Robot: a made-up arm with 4 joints.
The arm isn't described. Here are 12 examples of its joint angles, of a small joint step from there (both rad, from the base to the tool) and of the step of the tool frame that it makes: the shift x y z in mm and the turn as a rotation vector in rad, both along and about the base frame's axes.
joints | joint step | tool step
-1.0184 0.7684 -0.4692 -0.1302 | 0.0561 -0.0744 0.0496 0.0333 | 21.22 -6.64 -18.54 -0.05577 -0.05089 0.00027
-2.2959 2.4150 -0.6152 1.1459 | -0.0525 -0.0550 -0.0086 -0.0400 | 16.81 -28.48 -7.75 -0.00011 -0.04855 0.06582
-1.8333 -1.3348 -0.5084 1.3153 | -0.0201 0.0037 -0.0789 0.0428 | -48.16 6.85 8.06 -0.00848 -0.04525 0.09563
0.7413 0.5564 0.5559 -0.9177 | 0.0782 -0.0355 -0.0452 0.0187 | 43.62 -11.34 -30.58 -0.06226 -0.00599 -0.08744
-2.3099 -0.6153 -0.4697 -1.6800 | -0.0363 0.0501 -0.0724 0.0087 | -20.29 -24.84 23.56 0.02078 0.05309 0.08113
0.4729 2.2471 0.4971 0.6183 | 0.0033 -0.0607 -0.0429 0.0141 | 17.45 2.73 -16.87 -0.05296 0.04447 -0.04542
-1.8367 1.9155 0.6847 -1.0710 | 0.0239 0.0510 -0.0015 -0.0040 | 19.27 5.10 -5.63 -0.01511 0.04582 -0.02340
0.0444 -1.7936 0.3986 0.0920 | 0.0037 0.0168 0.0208 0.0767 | 8.22 3.01 26.93 0.05511 0.06377 -0.02896
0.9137 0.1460 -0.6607 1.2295 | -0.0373 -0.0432 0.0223 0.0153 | 14.41 -4.35 8.78 -0.01092 0.04936 0.05208
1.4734 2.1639 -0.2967 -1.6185 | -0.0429 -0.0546 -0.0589 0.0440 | 48.41 10.33 -0.29 -0.01809 0.08416 -0.02376
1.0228 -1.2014 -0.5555 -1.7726 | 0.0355 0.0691 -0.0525 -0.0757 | 66.12 -10.32 13.04 -0.02377 -0.12175 -0.00267
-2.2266 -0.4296 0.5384 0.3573 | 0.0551 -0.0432 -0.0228 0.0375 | 1.83 13.02 1.84 0.02731 -0.01980 -0.01368
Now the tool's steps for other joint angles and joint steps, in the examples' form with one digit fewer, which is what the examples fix.
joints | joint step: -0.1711 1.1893 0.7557 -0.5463 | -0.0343 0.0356 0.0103 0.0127
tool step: -3.0 -26.3 -0.4 0.0473 0.0030 0.0442
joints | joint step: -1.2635 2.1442 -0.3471 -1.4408 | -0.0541 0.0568 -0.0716 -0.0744
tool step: 47.5 33.8 -4.5 -0.0785 0.0869 0.0295
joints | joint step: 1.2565 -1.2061 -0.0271 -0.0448 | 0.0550 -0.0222 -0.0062 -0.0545
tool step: 11.1 12.8 -17.5 -0.0574 0.0065 -0.0678
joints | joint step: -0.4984 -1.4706 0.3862 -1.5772 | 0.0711 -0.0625 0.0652 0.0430
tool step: -17.7 -33.8 12.0 -0.0424 0.0261 -0.1252
